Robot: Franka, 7 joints.
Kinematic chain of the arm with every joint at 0, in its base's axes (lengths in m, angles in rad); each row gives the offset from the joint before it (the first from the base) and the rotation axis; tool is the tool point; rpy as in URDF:
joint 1: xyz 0 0 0.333 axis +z
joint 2: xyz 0 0 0 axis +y
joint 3: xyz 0 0 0.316 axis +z
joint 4: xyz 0.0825 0 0 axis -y
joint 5: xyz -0.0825 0 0.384 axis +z
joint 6: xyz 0 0 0 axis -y
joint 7: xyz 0.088 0 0 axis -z
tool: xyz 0 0 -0.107 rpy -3.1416 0 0
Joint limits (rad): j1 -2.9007..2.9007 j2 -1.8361..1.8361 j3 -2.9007..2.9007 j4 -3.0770..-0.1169 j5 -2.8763..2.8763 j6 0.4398..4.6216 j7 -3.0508..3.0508
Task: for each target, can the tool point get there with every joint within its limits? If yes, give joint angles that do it. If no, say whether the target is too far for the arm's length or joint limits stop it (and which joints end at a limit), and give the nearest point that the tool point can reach.
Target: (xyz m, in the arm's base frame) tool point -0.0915 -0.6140 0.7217
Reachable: yes | joints -1.5874 0.9327 -1.4257 -0.5535 -0.3174 4.2588 2.1466
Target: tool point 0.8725 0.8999 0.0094
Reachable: no: too far | nearest point 0.5782 0.5964 0.1185 | short by 0.437 m
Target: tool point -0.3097 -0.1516 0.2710
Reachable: yes | joints -0.9775 1.5546 -1.7826 -2.7636 -1.5352 3.7100 -1.4991
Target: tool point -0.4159 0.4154 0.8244
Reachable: yes | joints 1.9767 0.6828 1.6508 -0.5823 1.2897 3.8252 -0.2428
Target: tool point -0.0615 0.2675 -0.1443
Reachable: yes | joints 1.9324 1.2263 0.0807 -2.2102 -1.7044 1.8262 1.8259
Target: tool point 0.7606 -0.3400 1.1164
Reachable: no: too far | nearest point 0.5706 -0.2551 0.9207 | short by 0.286 m
